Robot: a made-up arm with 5 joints.
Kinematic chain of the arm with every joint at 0, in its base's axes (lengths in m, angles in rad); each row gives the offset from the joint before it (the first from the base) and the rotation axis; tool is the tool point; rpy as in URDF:
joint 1: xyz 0 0 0.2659 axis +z
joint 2: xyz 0 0 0 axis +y
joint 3: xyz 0.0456 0 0.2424 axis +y
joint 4: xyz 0.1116 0 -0.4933 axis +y
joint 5: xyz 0.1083 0 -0.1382 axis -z
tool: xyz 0 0 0 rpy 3.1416 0 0
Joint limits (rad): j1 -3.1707..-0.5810 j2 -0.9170..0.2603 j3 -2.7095..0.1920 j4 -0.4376..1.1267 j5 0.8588..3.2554
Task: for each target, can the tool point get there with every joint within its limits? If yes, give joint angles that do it. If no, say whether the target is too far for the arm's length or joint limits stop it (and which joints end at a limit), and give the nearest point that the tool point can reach.
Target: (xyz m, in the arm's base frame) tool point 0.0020 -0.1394 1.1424
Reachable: yes | joints -1.5567 -0.2419 -2.2602 -0.2735 2.6512
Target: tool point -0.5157 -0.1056 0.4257
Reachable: yes | joints -2.9396 -0.7885 -0.6121 0.9034 1.9711
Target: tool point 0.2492 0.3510 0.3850
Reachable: no: joint limits stop it (at a limit: joint 2, joint 3, joint 4) | nearest point 0.3872 0.5454 0.8311 | short by 0.506 m
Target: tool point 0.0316 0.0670 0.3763
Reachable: no: joint limits stop it (at a limit: joint 1, joint 2, joint 3, joint 4) | nearest point 0.3476 -0.2282 0.1988 | short by 0.467 m
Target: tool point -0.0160 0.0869 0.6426
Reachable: no: joint limits stop it (at a limit: joint 1, joint 2, joint 4) | nearest point -0.2704 0.0079 0.9082 | short by 0.376 m
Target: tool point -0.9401 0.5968 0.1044
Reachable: no: too far | nearest point -0.7271 0.0212 0.2081 | short by 0.622 m
